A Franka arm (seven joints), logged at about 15 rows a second.
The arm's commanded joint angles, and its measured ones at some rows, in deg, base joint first. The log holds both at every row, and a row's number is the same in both.
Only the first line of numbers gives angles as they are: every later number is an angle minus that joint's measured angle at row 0.
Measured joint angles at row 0:
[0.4, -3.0, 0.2, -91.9, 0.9, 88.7, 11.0]
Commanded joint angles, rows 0 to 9:
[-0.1, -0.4, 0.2, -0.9, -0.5, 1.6, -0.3]
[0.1, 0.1, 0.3, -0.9, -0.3, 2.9, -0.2]
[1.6, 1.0, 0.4, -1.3, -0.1, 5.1, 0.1]
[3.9, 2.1, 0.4, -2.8, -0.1, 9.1, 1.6]
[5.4, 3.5, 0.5, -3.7, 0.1, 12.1, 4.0]
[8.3, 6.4, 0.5, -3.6, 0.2, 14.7, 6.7]
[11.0, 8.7, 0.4, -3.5, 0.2, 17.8, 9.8]
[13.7, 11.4, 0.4, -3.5, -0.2, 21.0, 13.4]
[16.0, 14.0, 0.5, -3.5, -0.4, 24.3, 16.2]
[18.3, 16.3, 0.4, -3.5, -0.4, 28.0, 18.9]
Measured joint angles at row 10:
[15.2, 11.9, 0.5, -4.2, 0.1, 23.0, 14.3]
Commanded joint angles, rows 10 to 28:
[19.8, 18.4, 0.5, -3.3, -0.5, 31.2, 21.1]
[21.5, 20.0, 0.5, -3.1, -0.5, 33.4, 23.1]
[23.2, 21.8, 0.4, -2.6, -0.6, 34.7, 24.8]
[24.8, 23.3, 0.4, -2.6, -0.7, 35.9, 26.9]
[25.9, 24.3, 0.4, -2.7, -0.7, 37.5, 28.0]
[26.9, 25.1, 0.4, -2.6, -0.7, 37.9, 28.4]
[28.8, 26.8, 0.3, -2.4, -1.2, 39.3, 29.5]
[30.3, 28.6, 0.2, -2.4, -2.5, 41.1, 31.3]
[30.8, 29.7, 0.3, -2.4, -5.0, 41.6, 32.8]
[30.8, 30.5, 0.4, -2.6, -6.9, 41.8, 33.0]
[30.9, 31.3, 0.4, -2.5, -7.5, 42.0, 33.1]
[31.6, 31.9, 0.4, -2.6, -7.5, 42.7, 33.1]
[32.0, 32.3, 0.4, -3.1, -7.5, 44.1, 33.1]
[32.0, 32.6, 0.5, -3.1, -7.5, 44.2, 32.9]
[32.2, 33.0, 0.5, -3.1, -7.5, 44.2, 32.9]
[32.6, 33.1, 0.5, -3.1, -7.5, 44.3, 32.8]
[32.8, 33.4, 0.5, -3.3, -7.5, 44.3, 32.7]
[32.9, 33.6, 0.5, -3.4, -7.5, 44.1, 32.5]
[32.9, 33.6, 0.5, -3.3, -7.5, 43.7, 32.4]
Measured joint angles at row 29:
[32.8, 32.9, 0.5, -3.8, -6.5, 43.5, 32.4]
